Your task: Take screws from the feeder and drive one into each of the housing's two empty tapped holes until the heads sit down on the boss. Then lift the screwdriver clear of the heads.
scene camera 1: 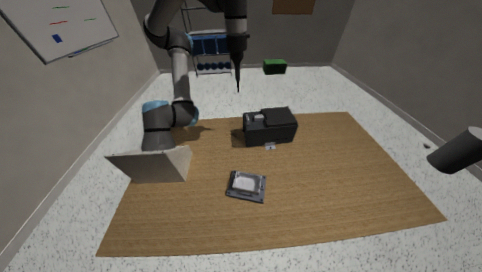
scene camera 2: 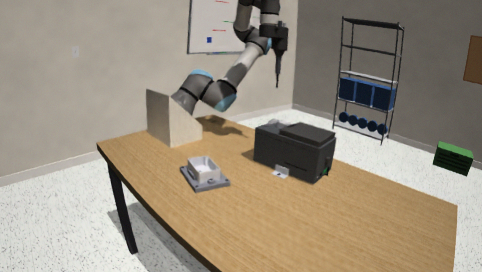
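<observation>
My screwdriver (scene camera 1: 238,90) (scene camera 2: 277,85) points straight down and hangs high above the table, above and behind the feeder in the scene camera 1 view. Whether a screw sits on its tip is too small to tell. The black screw feeder (scene camera 1: 270,131) (scene camera 2: 290,152) stands on the table, with a small metal bracket at its foot. The light grey housing (scene camera 1: 246,184) (scene camera 2: 204,170) sits on a dark grey base plate (scene camera 1: 252,198) (scene camera 2: 211,186), apart from the feeder. Its tapped holes and any screws are too small and blurred to make out.
A beige angled block (scene camera 1: 159,166) (scene camera 2: 159,117) stands on the wooden table (scene camera 1: 340,200) (scene camera 2: 320,225) by the arm's base. A dark grey cylinder (scene camera 1: 456,151) shows at the right edge of the scene camera 1 view. A shelf rack and a green crate (scene camera 1: 275,67) (scene camera 2: 452,159) stand beyond the table.
</observation>
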